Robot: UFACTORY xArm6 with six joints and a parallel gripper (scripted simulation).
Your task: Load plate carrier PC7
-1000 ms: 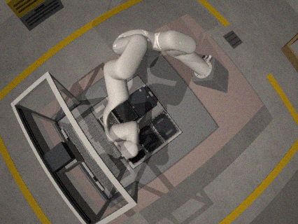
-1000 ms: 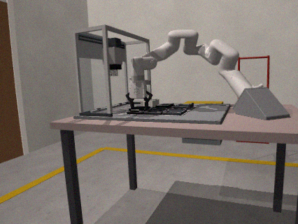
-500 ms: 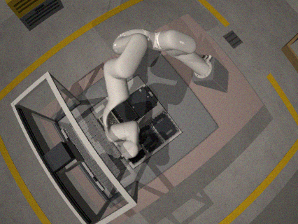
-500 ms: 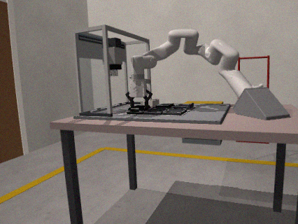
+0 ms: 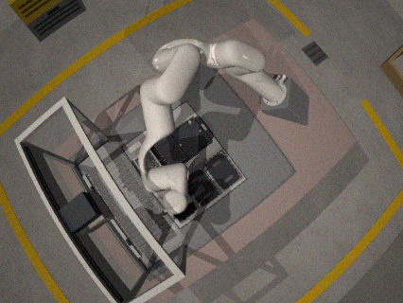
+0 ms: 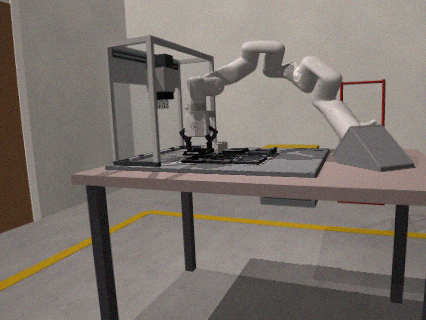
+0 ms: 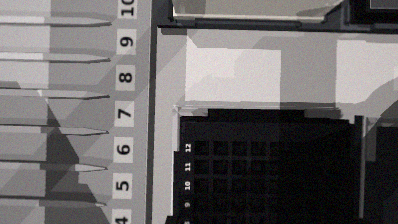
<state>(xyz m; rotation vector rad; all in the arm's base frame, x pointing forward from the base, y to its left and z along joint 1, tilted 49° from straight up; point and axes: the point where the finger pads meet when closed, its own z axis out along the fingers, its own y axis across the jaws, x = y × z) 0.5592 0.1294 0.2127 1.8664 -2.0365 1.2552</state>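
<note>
Right now my hand is 150 mm to the left of the plate carrier PC7, 150 mm past it and 30 mm above it. From my hand the other things lie so: black 96-well plate 10 mm below; then pale well plate 180 mm to the right, 40 mm behind, 10 mm below; then A1 mark 160 mm behind, 30 mm below, 10 mm to the right.
</note>
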